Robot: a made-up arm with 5 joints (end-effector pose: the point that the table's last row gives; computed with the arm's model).
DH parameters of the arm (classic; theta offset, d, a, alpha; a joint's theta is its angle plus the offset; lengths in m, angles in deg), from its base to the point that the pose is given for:
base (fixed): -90 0.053 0 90
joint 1: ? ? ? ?
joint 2: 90 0.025 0.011 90
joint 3: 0 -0.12 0.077 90
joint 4: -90 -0.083 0.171 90
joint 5: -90 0.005 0.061 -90
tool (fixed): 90 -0.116 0 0
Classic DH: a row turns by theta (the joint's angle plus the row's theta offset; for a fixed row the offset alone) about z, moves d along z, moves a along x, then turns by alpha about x.
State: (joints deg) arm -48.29 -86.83 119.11 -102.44 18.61
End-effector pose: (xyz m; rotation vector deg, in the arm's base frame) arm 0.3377 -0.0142 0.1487 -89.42 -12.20 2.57
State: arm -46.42 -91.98 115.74 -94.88 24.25
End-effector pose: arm 0.3605 -0.0062 0.1517 -93.40 -5.17 4.31
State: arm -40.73 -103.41 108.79 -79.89 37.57
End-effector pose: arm 0.4187 0.0207 0.1460 -106.16 10.29 12.40
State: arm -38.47 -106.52 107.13 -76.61 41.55
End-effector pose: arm 0.4350 0.0313 0.1405 -111.03 13.99 15.63
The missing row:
joint 1: -90 -0.248 0.075 -90
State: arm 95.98 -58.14 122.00 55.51 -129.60
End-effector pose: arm 0.4083 0.1400 0.2899 8.93 -149.52 -5.50
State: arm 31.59 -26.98 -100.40 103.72 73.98
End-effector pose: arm 0.4350 0.1942 -0.1635 79.47 -51.49 -122.43
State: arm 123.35 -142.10 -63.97 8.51 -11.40
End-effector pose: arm 0.2287 -0.2466 0.2235 12.90 69.70 -92.84
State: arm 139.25 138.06 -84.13 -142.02 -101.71
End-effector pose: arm 0.2646 -0.0509 0.1468 -28.03 -111.94 -9.74
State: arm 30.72 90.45 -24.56 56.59 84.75
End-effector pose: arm -0.0005 0.0413 0.3243 -134.99 -42.17 -11.33
